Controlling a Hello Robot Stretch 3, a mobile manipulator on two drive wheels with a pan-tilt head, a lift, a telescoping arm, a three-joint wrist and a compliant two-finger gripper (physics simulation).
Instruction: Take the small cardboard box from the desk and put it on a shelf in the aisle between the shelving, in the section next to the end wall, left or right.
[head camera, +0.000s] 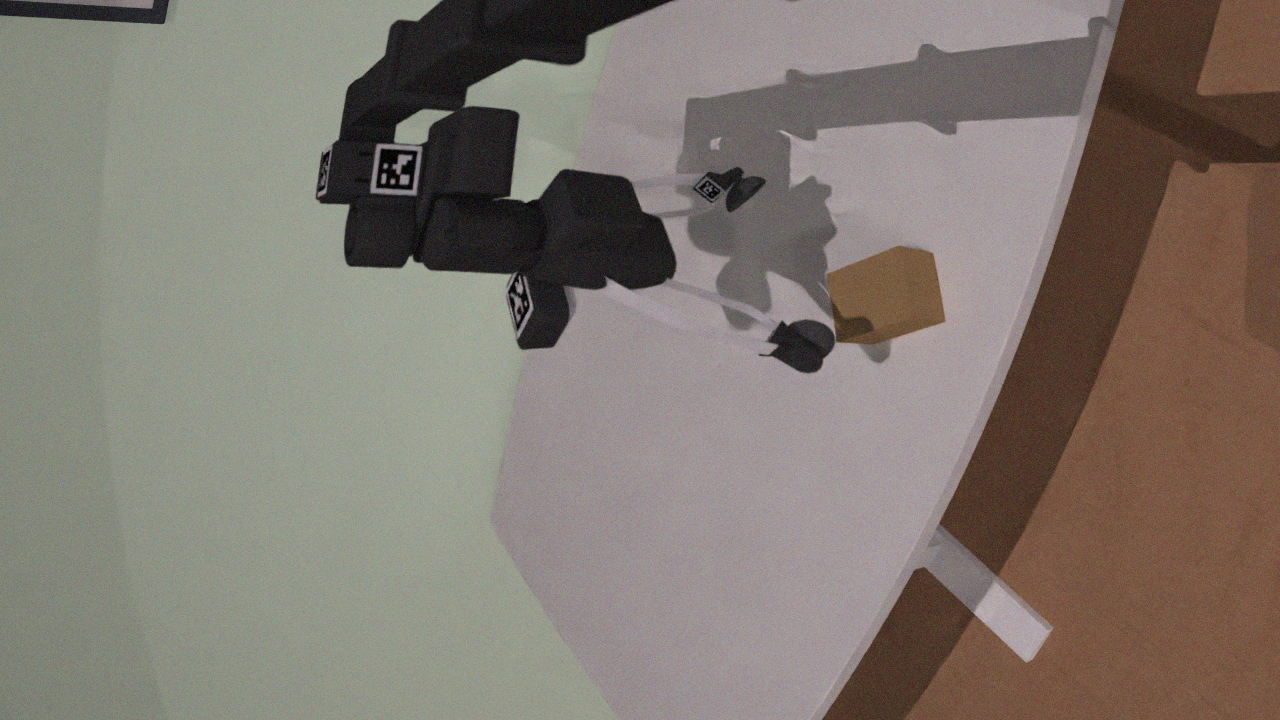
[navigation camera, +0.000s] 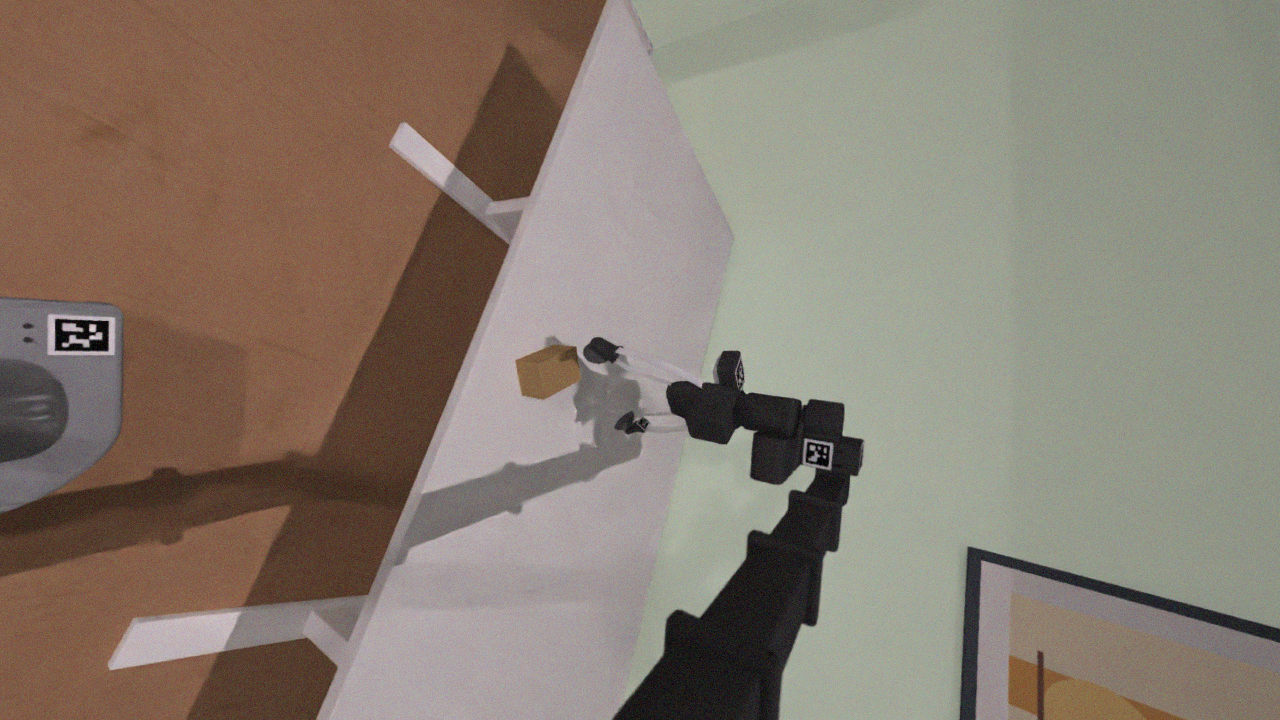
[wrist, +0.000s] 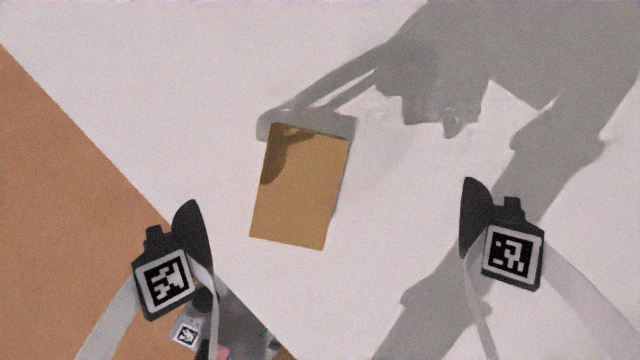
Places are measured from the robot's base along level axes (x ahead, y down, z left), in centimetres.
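Where they show: gripper, fingertip midpoint: (head camera: 793, 266) (navigation camera: 602, 386) (wrist: 331, 215).
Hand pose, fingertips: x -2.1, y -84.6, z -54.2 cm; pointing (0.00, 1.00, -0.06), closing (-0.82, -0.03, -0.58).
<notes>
After its pixels a point has its place.
The small cardboard box (head camera: 895, 291) {x -1.1, y -77.1, z -49.7 cm} (navigation camera: 547, 374) {x -0.9, y -77.1, z -50.0 cm} (wrist: 302, 195) {x -1.1, y -77.1, z -52.8 cm} stands upright on the white desk (head camera: 716, 465) {x 18.5, y -72.1, z -77.9 cm} (navigation camera: 626, 179) {x 38.1, y -72.0, z -74.7 cm} (wrist: 150, 75) {x 14.7, y -72.0, z -54.4 cm}, near its front edge. My gripper (head camera: 774, 268) {x -2.2, y -84.6, z -54.2 cm} (navigation camera: 614, 385) {x -2.2, y -84.6, z -54.2 cm} (wrist: 331, 215) {x -2.2, y -84.6, z -54.2 cm} is open, with its fingers wide apart and nothing between them. It hangs above the desk. In the head view one fingertip appears close to the box's left lower corner. In the wrist view the box shows between the two fingers and forward of them, nearer the left finger. The finger's shadow falls on the box. The shelving does not show.
A pale green wall (head camera: 313, 492) {x 36.0, y -105.3, z -138.5 cm} (navigation camera: 895, 223) {x 42.8, y -117.9, z -141.1 cm} rises behind the desk, with a framed picture (head camera: 89, 7) {x -33.1, y -148.8, z -110.1 cm} (navigation camera: 1118, 653) {x -41.6, y -158.0, z -106.9 cm} on it. White desk legs (head camera: 993, 600) (navigation camera: 447, 179) stick out below the front edge over the brown floor (head camera: 1190, 447) {x 16.3, y -0.1, z -43.7 cm} (navigation camera: 223, 161) {x 35.8, y 0.0, z -32.1 cm}. My grey base (navigation camera: 89, 402) {x -10.6, y -16.0, z -13.7 cm} stands on that side.
</notes>
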